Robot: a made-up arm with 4 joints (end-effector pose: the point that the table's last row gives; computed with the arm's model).
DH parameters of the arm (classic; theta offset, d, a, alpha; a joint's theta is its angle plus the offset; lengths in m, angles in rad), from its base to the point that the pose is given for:
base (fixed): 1.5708 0.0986 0 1.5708
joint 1: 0 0.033 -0.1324 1.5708
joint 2: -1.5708 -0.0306 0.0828 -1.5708
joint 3: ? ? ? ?
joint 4: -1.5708 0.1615 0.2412 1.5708
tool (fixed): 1.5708 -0.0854 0 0
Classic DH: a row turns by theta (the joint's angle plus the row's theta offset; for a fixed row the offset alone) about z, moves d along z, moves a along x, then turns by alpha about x.
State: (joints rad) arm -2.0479 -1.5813 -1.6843 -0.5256
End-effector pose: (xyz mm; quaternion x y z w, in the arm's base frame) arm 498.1 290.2 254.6 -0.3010 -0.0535 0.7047 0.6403
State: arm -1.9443 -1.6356 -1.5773 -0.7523
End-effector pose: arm 490.5 282.5 294.8 -0.3559 -0.1128 0.6979 0.6112
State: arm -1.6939 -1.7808 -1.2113 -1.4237
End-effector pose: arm 406.5 294.0 356.8 -0.5119 -0.2688 0.6815 0.4487
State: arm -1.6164 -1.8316 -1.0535 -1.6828
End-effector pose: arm 349.7 304.5 356.9 -0.5563 -0.3288 0.6750 0.3560
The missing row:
joint 3: -1.5708 -0.2121 0.0036 1.5708
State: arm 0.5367 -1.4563 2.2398 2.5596
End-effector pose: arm -29.8 -281.3 -133.8 0.3116 0.6023 -0.4155 0.6062
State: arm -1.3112 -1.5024 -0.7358 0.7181
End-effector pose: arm 382.7 -19.5 59.2 0.0355 0.4021 0.5595 0.7239
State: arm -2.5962 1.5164 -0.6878 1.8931
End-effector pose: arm -12.2 249.6 279.9 -0.4530 -0.3531 0.5953 0.5619
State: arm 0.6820 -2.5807 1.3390 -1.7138
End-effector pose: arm 7.4 194.1 166.3 0.6258 0.6391 -0.4345 0.1054
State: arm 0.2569 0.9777 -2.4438 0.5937
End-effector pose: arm -309.3 -342.1 313.5 -0.2775 -0.8449 -0.0192 0.4570
